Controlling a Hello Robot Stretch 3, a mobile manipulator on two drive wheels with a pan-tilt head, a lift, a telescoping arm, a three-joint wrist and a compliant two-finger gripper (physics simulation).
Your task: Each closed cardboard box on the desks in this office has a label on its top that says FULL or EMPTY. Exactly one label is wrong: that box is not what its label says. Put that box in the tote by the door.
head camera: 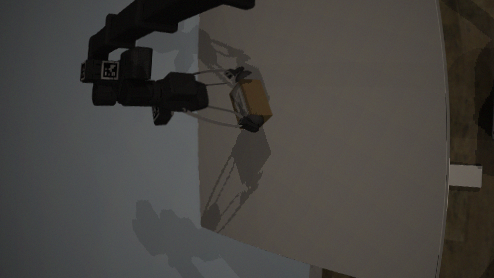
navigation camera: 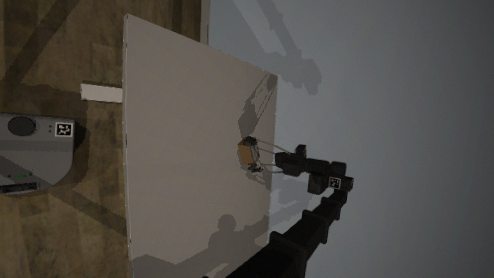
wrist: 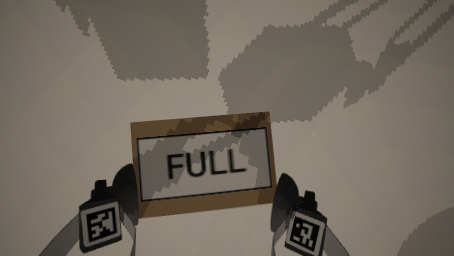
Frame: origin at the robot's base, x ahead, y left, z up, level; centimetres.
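Where they show: gripper, fingertip midpoint: [head camera: 255,98] [navigation camera: 246,154] [wrist: 208,189]; robot's base, origin of the base link: [navigation camera: 21,125].
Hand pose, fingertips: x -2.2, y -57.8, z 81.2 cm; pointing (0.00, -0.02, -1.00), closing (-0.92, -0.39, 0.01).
Things, the pixels of their top centre, and the offset from my fingertips. "spot": a spot on its surface instead. Level surfaces: height alone.
- small orange-brown cardboard box, middle of its top: [wrist: 204,172] [head camera: 239,103] [navigation camera: 255,152] dy -1.8, dx +1.2, dz +2.9 cm
- pale desk, its level: dz -9.2 cm
- white bar, surface spot: [head camera: 465,176] [navigation camera: 96,92] spot: dy +31.0, dx +21.7, dz -78.7 cm
- wooden floor, its level: dz -81.1 cm
A small orange-brown cardboard box [head camera: 258,98] [navigation camera: 246,152] [wrist: 205,196] has a white label on top that reads FULL in the wrist view. My gripper [head camera: 246,98] [navigation camera: 252,155] [wrist: 208,189] is shut on this box, with one rubber fingertip against each of two opposite sides. The box is held above the pale desk [head camera: 350,150] [navigation camera: 190,125] [wrist: 385,165], and its shadow lies apart from it on the desk top. The inside of the box is hidden. The tote and the door do not show in these views.
A blue-grey wall [head camera: 75,175] [navigation camera: 420,125] stands behind the desk's far edge. A white bar [head camera: 465,176] [navigation camera: 101,93] sticks out at floor level under the near edge. My base [navigation camera: 42,150] stands on the wooden floor [navigation camera: 95,200] near that edge.
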